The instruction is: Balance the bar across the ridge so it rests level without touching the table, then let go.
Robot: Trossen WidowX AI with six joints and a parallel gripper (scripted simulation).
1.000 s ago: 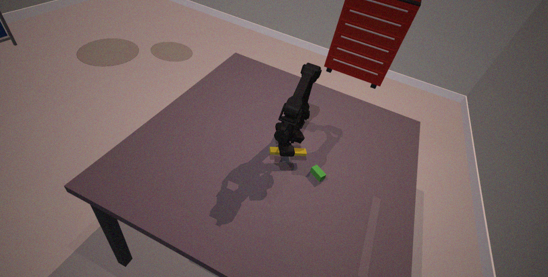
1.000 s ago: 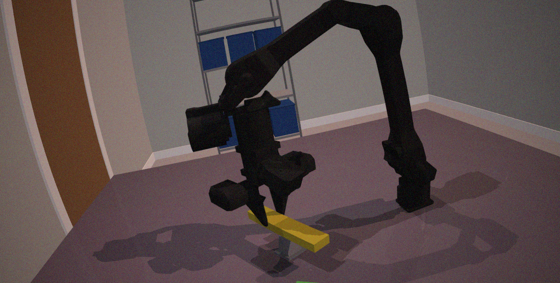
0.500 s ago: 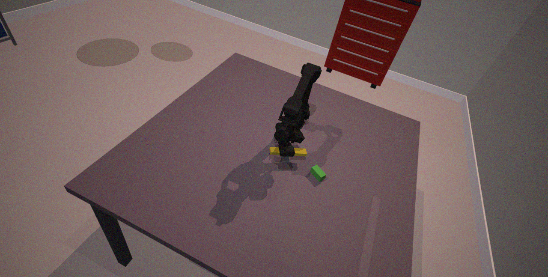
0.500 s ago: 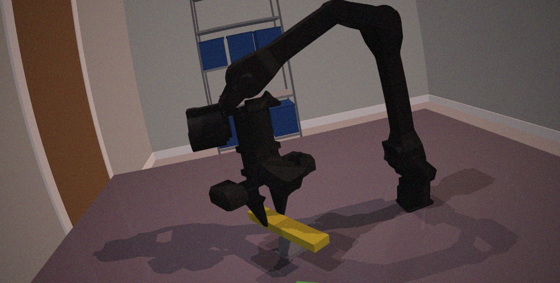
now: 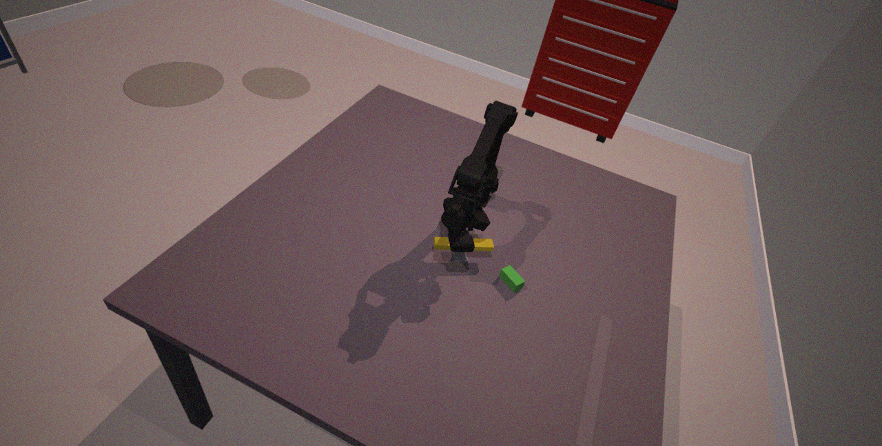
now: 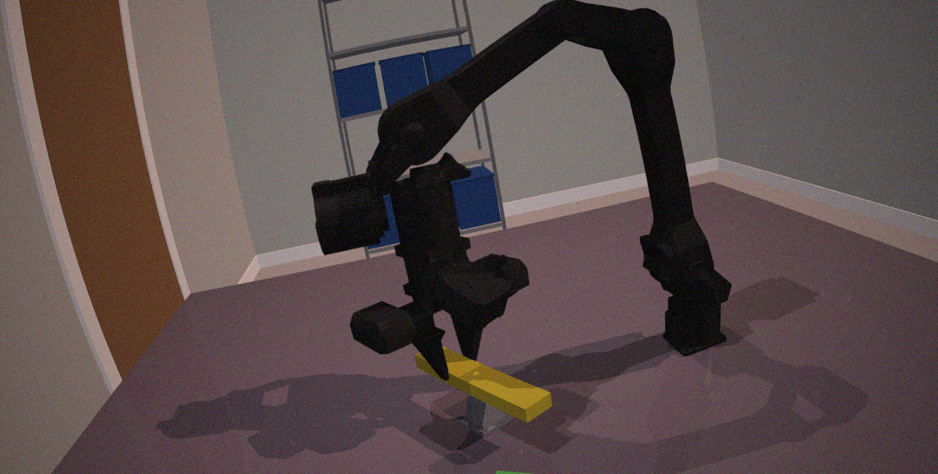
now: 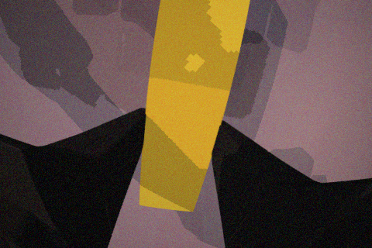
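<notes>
The yellow bar lies 2 cm behind my gripper tip and 3 cm to the left of it. Also, from my gripper tip: green block (19 cm to the left, 4 cm below).
</notes>
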